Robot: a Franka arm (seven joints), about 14 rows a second.
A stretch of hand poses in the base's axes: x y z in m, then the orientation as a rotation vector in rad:
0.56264 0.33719 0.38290 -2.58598 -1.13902 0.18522
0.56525 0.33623 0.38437 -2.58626 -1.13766 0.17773
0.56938 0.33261 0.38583 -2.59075 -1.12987 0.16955
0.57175 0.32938 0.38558 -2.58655 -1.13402 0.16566
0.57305 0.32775 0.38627 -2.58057 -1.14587 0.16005
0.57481 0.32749 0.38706 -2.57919 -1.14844 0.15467
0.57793 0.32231 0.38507 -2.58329 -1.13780 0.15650
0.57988 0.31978 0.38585 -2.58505 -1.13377 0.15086
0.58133 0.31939 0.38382 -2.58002 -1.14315 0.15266
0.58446 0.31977 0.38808 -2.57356 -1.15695 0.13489
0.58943 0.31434 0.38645 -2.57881 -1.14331 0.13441
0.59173 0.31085 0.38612 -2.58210 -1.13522 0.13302
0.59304 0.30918 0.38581 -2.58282 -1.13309 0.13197
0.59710 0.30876 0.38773 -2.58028 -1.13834 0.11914
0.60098 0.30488 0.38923 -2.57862 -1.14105 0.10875
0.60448 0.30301 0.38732 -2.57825 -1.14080 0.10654
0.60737 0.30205 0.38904 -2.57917 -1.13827 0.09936
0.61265 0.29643 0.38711 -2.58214 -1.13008 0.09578
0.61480 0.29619 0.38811 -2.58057 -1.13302 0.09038
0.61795 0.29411 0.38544 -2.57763 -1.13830 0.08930
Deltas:
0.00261 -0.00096 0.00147 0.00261 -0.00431 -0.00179
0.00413 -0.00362 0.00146 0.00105 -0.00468 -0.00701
0.00237 -0.00323 -0.00025 0.00366 -0.00187 0.00323
0.00130 -0.00163 0.00069 0.00350 -0.00423 0.00847
0.00176 -0.00026 0.00079 0.00217 -0.00343 0.00139
0.00312 -0.00518 -0.00199 -0.00099 0.00233 -0.00767
0.00195 -0.00253 0.00078 0.00148 -0.00307 -0.00366
0.00145 -0.00039 -0.00203 0.00099 0.00055 0.00748
0.00313 0.00038 0.00426 0.00715 -0.01205 0.00849
0.00497 -0.00543 -0.00163 -0.00025 0.00132 -0.01015
0.00230 -0.00349 -0.00033 0.00002 0.00003 -0.00619
0.00131 -0.00167 -0.00031 0.00034 -0.00036 -0.00167
0.00406 -0.00042 0.00192 0.00464 -0.00833 0.00257
0.00388 -0.00388 0.00150 0.00384 -0.00651 0.00099
0.00350 -0.00187 -0.00191 0.00108 -0.00117 -0.00032
0.00289 -0.00096 0.00172 0.00220 -0.00412 -0.00267
0.00528 -0.00562 -0.00193 0.00104 -0.00117 -0.00642
0.00215 -0.00024 0.00100 0.00209 -0.00355 0.00168
0.00315 -0.00208 -0.00267 0.00123 -0.00100 0.00402

